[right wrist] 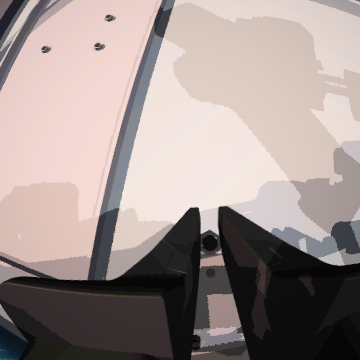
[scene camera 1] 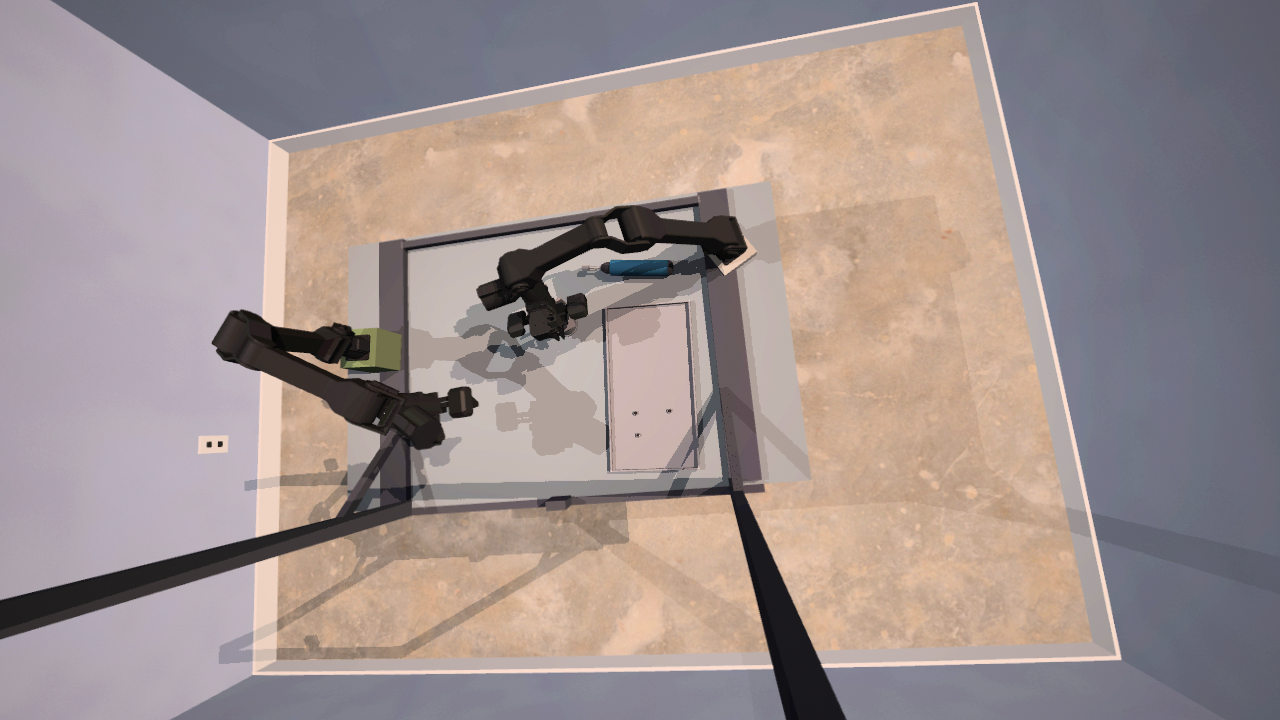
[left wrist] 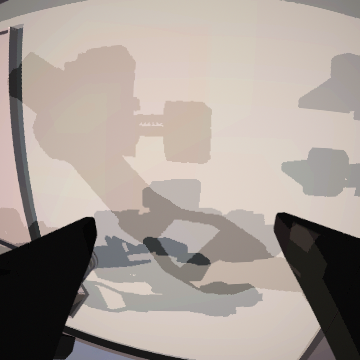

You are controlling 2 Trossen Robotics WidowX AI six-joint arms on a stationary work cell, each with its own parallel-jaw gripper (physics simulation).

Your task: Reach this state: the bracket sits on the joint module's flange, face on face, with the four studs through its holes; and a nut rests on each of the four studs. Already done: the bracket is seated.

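Frame: origin at the left arm's base, x ahead, y left, z up, level; centimetres.
Seen in the pictures: left gripper, fingertip midpoint: (left wrist: 186, 224); right gripper, fingertip midpoint: (right wrist: 207, 215) (scene camera 1: 561, 339); left arm's base at its link origin: (scene camera 1: 358, 347); right arm's base at its link origin: (scene camera 1: 728, 248).
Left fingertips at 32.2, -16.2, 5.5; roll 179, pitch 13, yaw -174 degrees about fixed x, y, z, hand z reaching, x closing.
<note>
Offsets run from my left fingertips to a thing's middle, as dx, dy, dz.
My right gripper (right wrist: 207, 215) (scene camera 1: 554, 334) is shut on a small dark hex nut {+21.2, +17.2, -6.9} (right wrist: 210, 242), which sits between its fingertips. Below the nut in the right wrist view, part of the grey bracket {+19.5, +21.7, -9.2} (right wrist: 201, 300) with a dark hole or stud shows between the fingers; the joint module is mostly hidden by the gripper. Three nuts {+38.1, -7.6, -16.7} (right wrist: 109, 18) {+46.2, -1.8, -16.7} (scene camera 1: 668, 411) lie apart on the pinkish tray {+41.8, +4.8, -16.6} (scene camera 1: 648, 358) (right wrist: 60, 125). My left gripper (scene camera 1: 469, 402) (left wrist: 186, 224) is open and empty, away from the bracket at the left of scene camera 1.
A blue cylindrical tool {+36.5, +35.5, -15.4} (scene camera 1: 637, 267) lies near the upper edge of the table, beside the right arm. A green block {-32.2, +16.2, -11.4} (scene camera 1: 383, 350) stands at the table's left edge by the left arm. Dark frame posts (scene camera 1: 747, 537) rise at the near corners.
</note>
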